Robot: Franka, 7 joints.
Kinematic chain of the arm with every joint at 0, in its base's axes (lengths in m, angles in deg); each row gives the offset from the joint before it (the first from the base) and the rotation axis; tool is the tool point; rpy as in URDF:
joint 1: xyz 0 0 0.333 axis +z
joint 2: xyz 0 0 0 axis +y
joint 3: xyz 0 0 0.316 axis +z
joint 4: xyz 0.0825 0 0 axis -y
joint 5: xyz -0.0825 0 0.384 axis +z
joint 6: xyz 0 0 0 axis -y
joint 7: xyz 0.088 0 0 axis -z
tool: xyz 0 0 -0.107 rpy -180 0 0
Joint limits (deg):
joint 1: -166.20..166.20
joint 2: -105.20..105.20
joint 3: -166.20..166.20
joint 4: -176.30..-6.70
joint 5: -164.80..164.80
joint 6: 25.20..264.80
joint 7: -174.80..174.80
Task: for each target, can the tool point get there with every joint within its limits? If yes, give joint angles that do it. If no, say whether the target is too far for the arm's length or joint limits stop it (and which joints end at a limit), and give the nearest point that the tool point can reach.
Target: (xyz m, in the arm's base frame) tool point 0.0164 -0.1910 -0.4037
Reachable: no: joint limits stop it (at a limit: joint 2) | nearest point 0.0171 -0.1989 -0.3541 | short by 0.050 m
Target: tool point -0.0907 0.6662 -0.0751
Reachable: yes | joints 115.36 88.34 -28.42 -74.36 -11.98 197.62 137.01
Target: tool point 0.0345 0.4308 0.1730
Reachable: yes | joints 59.74 19.90 27.06 -153.82 12.75 194.24 -108.65
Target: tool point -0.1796 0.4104 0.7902
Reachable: yes | joints -7.68 -88.59 34.38 -115.09 137.67 99.78 117.83
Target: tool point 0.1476 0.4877 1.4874
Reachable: no: too far | nearest point 0.1003 0.3316 1.1178 | short by 0.404 m
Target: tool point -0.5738 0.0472 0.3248
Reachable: yes | joints -79.33 -43.27 -101.67 -125.83 4.72 151.02 129.65
